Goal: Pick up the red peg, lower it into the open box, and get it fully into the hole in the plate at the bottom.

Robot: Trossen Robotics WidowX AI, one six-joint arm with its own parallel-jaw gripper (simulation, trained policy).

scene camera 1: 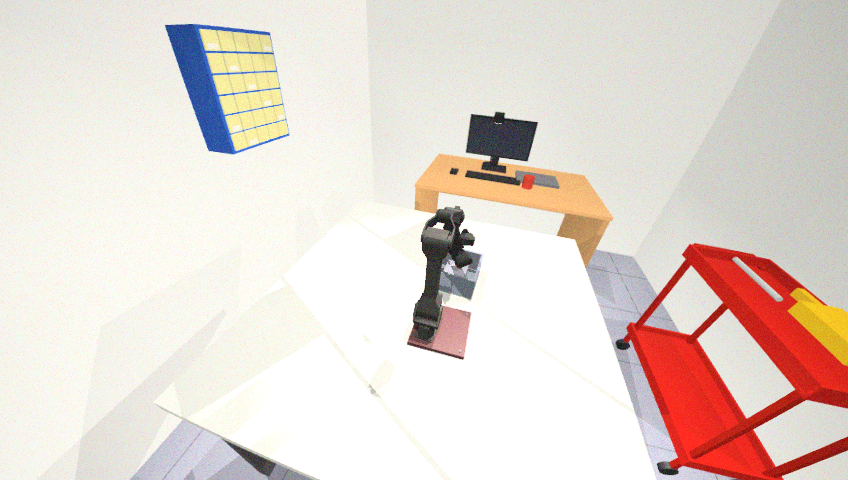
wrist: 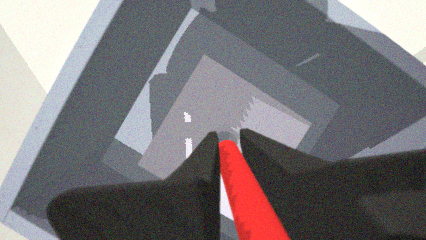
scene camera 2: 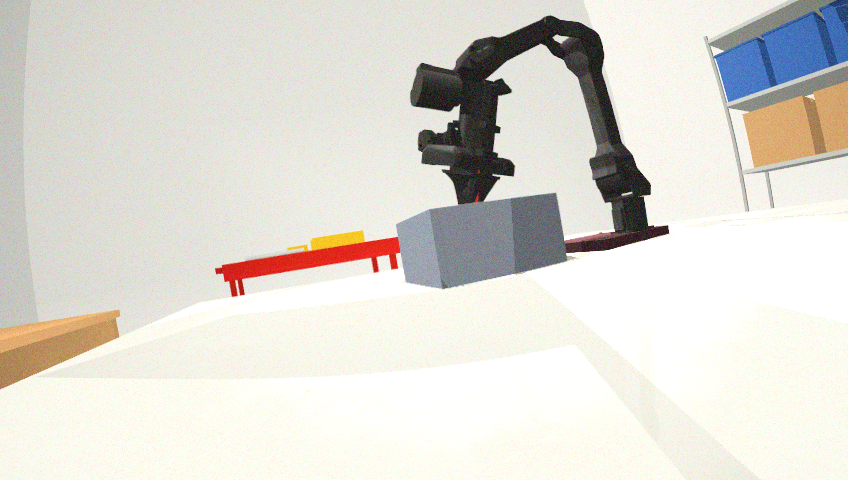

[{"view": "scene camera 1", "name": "grey box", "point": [460, 286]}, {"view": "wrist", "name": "my gripper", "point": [228, 137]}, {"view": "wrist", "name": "grey box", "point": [353, 83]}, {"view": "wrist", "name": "plate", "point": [214, 98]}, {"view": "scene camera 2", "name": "my gripper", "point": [466, 218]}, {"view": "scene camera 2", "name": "grey box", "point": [446, 247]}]
